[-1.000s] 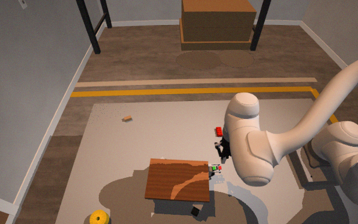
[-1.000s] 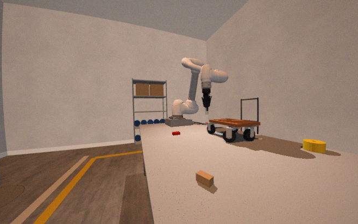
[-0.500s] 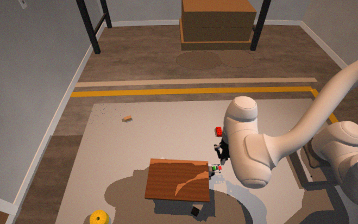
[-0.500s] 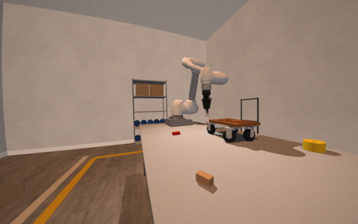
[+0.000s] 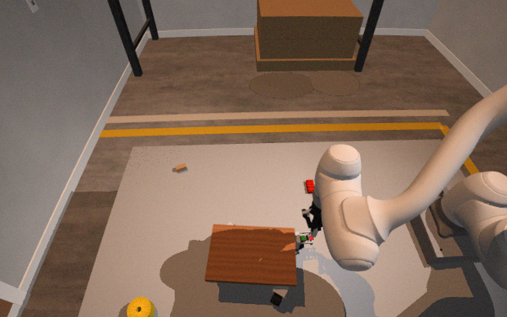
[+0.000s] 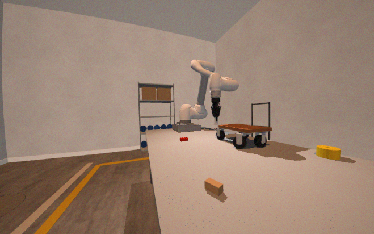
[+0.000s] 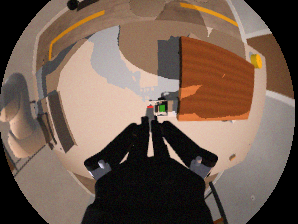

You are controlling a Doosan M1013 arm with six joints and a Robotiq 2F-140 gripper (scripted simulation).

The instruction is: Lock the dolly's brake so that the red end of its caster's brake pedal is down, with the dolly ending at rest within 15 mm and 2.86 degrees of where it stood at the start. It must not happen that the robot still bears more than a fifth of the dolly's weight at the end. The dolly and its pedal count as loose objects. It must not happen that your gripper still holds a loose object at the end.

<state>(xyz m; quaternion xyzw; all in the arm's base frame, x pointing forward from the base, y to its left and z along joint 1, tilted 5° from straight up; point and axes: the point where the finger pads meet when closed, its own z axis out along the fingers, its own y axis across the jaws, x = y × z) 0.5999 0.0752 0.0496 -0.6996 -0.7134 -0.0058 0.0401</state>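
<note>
The brake pedal lies 7 cm below my hand and 1 cm ahead of it. Also, from my hand: small tan block (57 cm ahead, 40 cm to the right, 14 cm below); then red brick (28 cm to the right, 14 cm below, 5 cm behind); then yellow spool (61 cm ahead, 24 cm to the left, 13 cm below).
</note>
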